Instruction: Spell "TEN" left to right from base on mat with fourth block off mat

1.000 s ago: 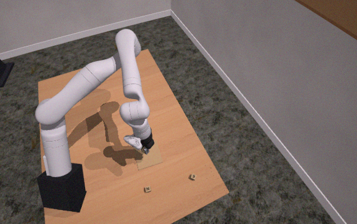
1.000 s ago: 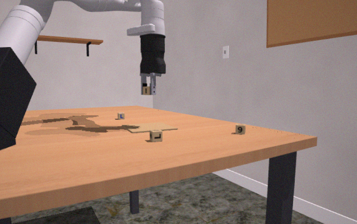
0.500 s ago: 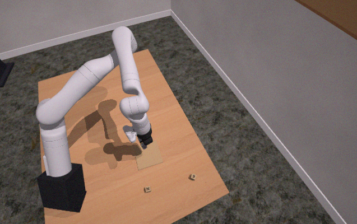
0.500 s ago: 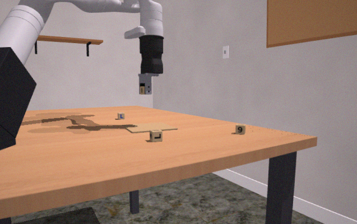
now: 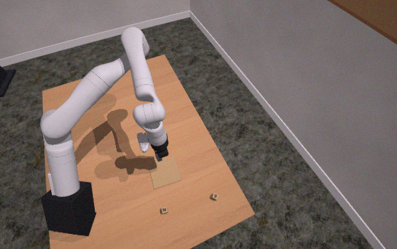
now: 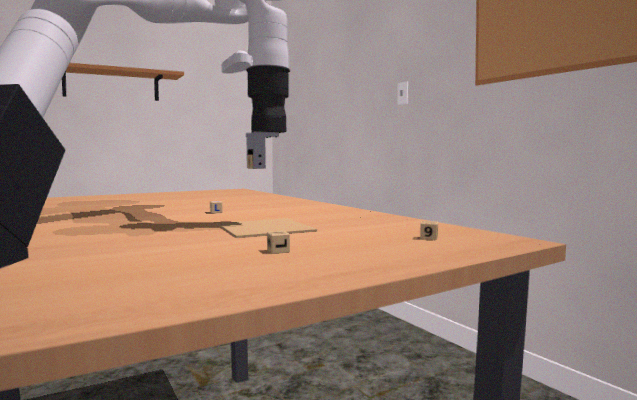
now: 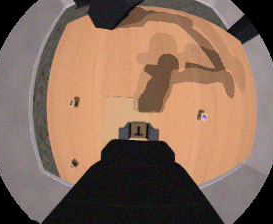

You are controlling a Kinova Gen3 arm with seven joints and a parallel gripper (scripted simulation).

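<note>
Right now the mat is 12 cm below my hand, 4 cm to the right of it and 1 cm ahead of it.
</note>
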